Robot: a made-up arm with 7 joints.
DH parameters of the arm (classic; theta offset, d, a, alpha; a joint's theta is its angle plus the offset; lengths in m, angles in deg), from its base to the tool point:
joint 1: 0 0.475 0 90
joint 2: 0 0.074 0 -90
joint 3: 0 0.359 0.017 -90
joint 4: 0 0.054 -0.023 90
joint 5: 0 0.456 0 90
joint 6: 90 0.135 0.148 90
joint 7: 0 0.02 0 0
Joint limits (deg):
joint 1: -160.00..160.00
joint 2: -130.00..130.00
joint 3: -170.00..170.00
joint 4: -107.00..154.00
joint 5: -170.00..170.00
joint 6: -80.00..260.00
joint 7: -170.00..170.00
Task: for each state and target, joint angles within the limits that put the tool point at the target. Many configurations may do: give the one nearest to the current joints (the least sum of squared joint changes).
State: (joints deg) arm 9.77 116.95 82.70 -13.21 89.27 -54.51 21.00
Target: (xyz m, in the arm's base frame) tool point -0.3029 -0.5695 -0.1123
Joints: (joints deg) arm 33.20 120.05 88.08 -41.97 98.26 -69.09 21.00
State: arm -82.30 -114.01 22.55 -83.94 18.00 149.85 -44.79
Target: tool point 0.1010 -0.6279 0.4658
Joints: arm -56.16 -116.57 16.27 -54.95 29.43 144.29 -44.79
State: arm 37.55 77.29 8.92 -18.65 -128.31 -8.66 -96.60
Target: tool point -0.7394 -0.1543 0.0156
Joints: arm 16.23 90.93 -2.97 -35.14 -130.59 -9.06 -96.60
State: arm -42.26 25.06 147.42 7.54 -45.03 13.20 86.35
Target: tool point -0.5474 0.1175 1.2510
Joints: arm -36.44 48.26 144.10 -15.63 -44.94 23.13 86.35
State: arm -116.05 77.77 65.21 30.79 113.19 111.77 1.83
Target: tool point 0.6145 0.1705 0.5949
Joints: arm -132.86 88.10 76.50 43.32 119.66 114.16 1.83
